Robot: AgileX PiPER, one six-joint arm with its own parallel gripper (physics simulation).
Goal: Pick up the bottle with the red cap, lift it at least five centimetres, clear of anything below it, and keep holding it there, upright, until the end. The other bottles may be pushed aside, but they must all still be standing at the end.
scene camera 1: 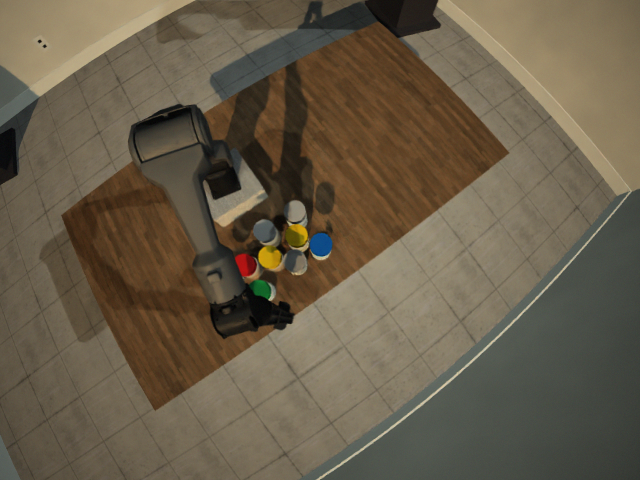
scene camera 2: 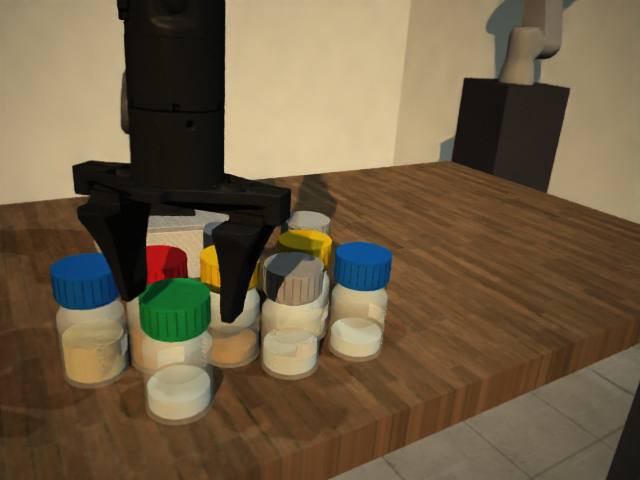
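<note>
The bottle with the red cap (scene camera 1: 246, 264) (scene camera 2: 169, 261) stands upright on the table. In scene camera 2 the green-capped bottle (scene camera 1: 261, 289) (scene camera 2: 175, 310) hides part of it, and my left finger covers the cap's left side. My gripper (scene camera 1: 285, 316) (scene camera 2: 179, 308) points down, open, with nothing held. In scene camera 2 its fingertips show on either side of the green cap; their exact depth is unclear. The right finger covers part of a yellow-capped bottle (scene camera 1: 270, 257) (scene camera 2: 208, 273). A blue-capped bottle (scene camera 2: 85, 281) stands left of the red one, hidden by my arm in scene camera 1.
Right of these stand a grey-capped bottle (scene camera 1: 296, 261) (scene camera 2: 293, 279), another yellow-capped bottle (scene camera 1: 296, 235) (scene camera 2: 306, 245) and another blue-capped bottle (scene camera 1: 321, 244) (scene camera 2: 362, 266). Two more greyish caps (scene camera 1: 265, 231) (scene camera 1: 295, 211) are behind. A pale block (scene camera 1: 242, 205) (scene camera 2: 175, 242) lies under my arm's base.
</note>
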